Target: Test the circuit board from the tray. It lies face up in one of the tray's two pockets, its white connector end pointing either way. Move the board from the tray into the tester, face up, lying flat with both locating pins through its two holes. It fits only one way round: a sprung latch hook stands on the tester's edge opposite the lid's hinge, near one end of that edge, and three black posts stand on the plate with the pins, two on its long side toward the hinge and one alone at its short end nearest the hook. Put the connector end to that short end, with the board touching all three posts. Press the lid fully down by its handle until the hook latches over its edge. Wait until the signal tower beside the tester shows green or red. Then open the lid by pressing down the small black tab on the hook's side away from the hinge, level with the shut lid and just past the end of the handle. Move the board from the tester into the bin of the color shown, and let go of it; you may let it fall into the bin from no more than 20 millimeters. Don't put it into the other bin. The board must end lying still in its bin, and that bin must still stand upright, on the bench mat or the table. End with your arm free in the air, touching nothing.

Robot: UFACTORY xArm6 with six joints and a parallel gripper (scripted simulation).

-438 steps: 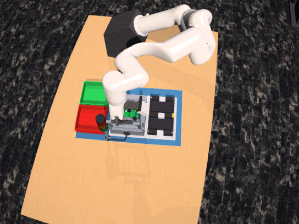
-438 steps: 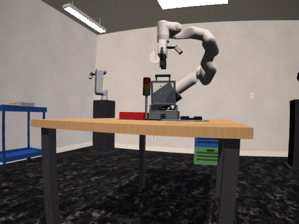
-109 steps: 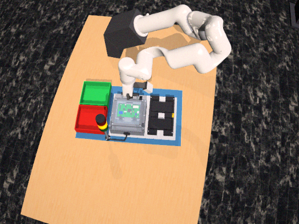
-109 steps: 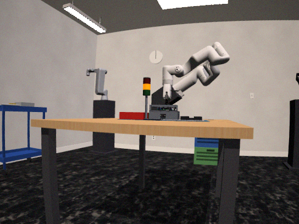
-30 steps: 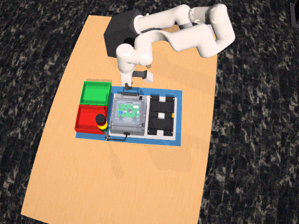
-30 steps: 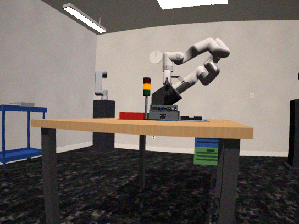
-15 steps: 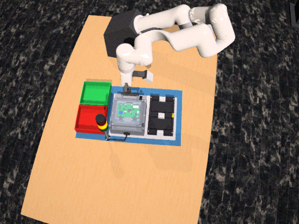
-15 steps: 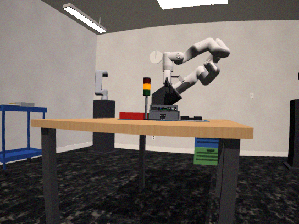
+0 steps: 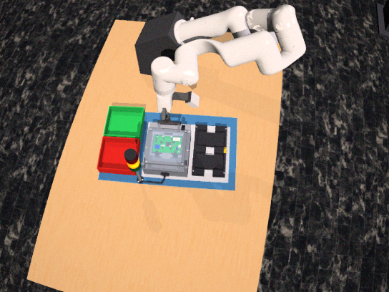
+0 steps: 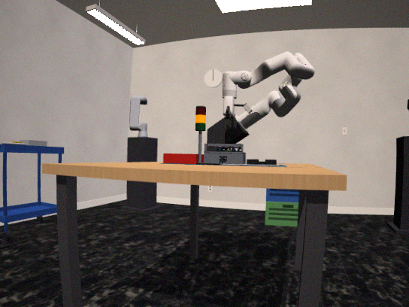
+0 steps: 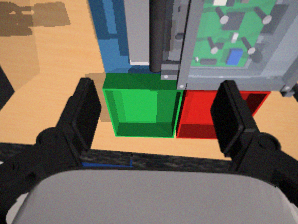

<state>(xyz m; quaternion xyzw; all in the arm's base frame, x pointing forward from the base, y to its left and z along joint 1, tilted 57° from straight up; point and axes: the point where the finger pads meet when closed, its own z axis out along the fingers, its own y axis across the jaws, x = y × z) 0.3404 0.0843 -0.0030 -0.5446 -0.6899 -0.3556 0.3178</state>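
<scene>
The black tab lies 1 cm ahead of my hand, 6 cm to the left of it and 11 cm below it. From my hand the other things lie so: tester plate (9 cm ahead, 2 cm to the left, 13 cm below); tester lid (9 cm ahead, 2 cm to the left, 11 cm below); green bin (2 cm ahead, 20 cm to the right, 18 cm below).
</scene>
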